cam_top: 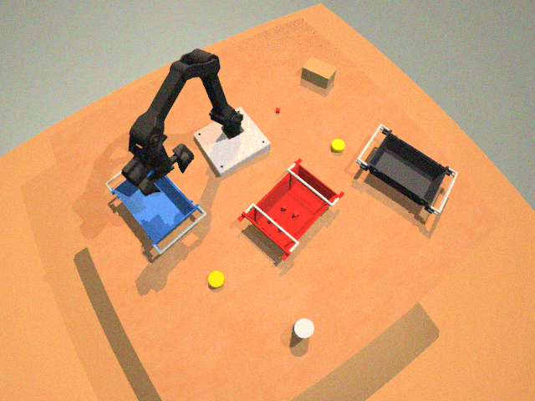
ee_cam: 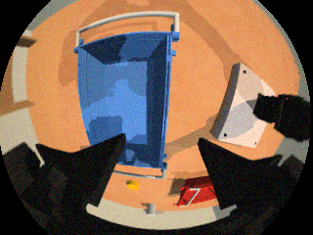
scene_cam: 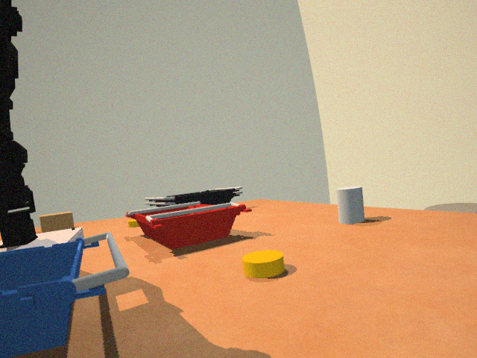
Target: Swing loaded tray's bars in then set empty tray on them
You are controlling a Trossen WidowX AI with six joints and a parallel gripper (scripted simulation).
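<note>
Right now my gripper tip is 8 cm to the left of the blue tray and 6 cm above it. Round my gripper tip: tan box (73 cm to the left, 19 cm behind, 7 cm below); red cube (48 cm to the left, 12 cm behind, 9 cm below).
</note>
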